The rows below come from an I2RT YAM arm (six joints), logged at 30 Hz.
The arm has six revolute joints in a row. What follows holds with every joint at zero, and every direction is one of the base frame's. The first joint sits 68 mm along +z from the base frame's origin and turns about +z. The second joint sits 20 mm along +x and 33.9 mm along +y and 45.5 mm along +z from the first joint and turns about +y. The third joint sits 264 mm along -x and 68.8 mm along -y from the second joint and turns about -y. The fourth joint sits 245 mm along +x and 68.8 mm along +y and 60 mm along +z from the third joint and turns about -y. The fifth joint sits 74 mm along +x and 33.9 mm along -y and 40.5 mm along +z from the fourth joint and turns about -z. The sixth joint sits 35.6 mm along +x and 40.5 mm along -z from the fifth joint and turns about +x. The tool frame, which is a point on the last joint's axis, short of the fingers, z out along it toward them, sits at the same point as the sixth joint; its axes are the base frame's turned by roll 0, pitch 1.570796 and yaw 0 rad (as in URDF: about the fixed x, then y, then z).
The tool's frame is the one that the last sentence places.
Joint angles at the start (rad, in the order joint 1, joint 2, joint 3, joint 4, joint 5, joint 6): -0.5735, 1.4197, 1.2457, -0.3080, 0.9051, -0.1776
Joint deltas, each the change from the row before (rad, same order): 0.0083, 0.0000, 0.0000, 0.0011, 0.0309, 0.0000; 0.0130, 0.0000, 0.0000, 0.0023, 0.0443, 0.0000; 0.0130, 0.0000, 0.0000, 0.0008, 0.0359, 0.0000; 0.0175, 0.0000, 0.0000, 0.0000, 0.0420, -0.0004; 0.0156, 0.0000, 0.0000, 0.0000, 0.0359, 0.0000; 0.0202, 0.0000, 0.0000, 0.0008, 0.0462, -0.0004; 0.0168, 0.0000, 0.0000, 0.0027, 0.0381, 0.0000; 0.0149, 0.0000, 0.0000, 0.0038, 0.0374, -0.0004; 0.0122, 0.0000, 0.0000, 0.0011, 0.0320, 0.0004; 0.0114, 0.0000, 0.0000, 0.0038, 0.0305, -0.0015; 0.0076, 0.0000, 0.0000, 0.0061, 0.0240, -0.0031
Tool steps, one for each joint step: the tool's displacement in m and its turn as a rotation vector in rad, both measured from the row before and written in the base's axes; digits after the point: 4 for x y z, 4 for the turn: 0.0006, 0.0019, 0.0005, -0.0126, 0.0068, -0.0191; 0.0011, 0.0031, 0.0008, -0.0186, 0.0089, -0.0263; 0.0013, 0.0032, 0.0006, -0.0145, 0.0079, -0.0189; 0.0019, 0.0044, 0.0006, -0.0166, 0.0102, -0.0197; 0.0017, 0.0040, 0.0005, -0.0144, 0.0081, -0.0163; 0.0021, 0.0052, 0.0007, -0.0190, 0.0098, -0.0208; 0.0017, 0.0044, 0.0008, -0.0167, 0.0056, -0.0171; 0.0014, 0.0039, 0.0009, -0.0169, 0.0046, -0.0183; 0.0010, 0.0033, 0.0006, -0.0136, 0.0049, -0.0164; 0.0010, 0.0030, 0.0008, -0.0138, 0.0038, -0.0156; 0.0006, 0.0020, 0.0008, -0.0117, 0.0019, -0.0135
